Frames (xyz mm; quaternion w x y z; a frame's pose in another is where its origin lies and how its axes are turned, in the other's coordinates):
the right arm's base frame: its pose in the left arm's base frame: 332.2 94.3 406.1 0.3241 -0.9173 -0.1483 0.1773
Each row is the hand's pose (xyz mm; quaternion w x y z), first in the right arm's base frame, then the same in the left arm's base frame.
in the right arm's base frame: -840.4 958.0 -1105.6 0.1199 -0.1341 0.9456 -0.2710
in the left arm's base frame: 198.1 -1544.8 782.4 0.1041 -0.2809 0.0163 -0.9539
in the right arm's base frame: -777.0 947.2 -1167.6 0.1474 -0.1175 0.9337 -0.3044
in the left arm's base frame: 279.2 -1545.9 820.0 0.1324 -0.2937 -0.0193 -0.9465
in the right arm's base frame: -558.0 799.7 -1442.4 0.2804 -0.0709 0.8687 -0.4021
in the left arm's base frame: 567.4 -1500.0 1065.0 0.2260 -0.3746 -0.1415 -0.8880
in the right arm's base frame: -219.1 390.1 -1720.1 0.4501 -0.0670 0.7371 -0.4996
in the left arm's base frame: 922.7 -1213.9 1454.4 0.2823 -0.4912 -0.2980 -0.7682
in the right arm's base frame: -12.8 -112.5 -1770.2 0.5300 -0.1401 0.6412 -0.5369
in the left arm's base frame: 1049.1 -786.3 1768.8 0.2336 -0.5657 -0.3882 -0.6890
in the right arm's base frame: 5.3 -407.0 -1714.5 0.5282 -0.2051 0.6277 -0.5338
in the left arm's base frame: 995.5 -529.4 1914.8 0.1708 -0.5831 -0.4009 -0.6856
